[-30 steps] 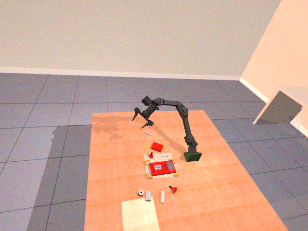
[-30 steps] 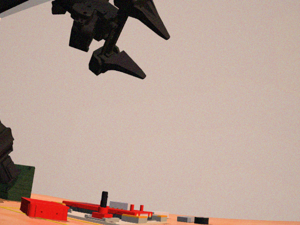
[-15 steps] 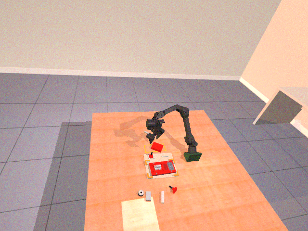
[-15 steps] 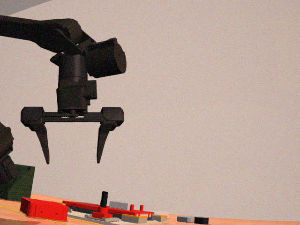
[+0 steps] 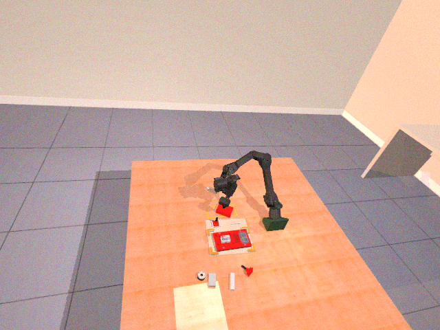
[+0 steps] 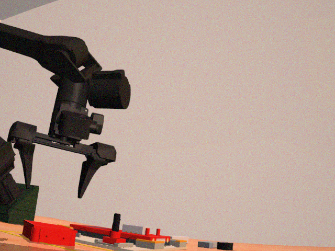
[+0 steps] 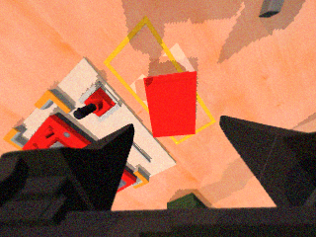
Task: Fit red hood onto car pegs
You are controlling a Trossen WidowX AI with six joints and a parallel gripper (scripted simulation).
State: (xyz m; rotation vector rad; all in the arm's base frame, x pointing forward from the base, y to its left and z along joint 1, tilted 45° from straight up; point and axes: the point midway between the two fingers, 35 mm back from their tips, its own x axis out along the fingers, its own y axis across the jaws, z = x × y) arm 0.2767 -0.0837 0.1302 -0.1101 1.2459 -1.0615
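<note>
Right now my gripper tip is 60 mm above the red hood. From my gripper tip the other things lie so: grey engine block 220 mm to the left, 60 mm ahead, 50 mm below; then grey pin 180 mm to the right, 70 mm below, 30 mm ahead.
</note>
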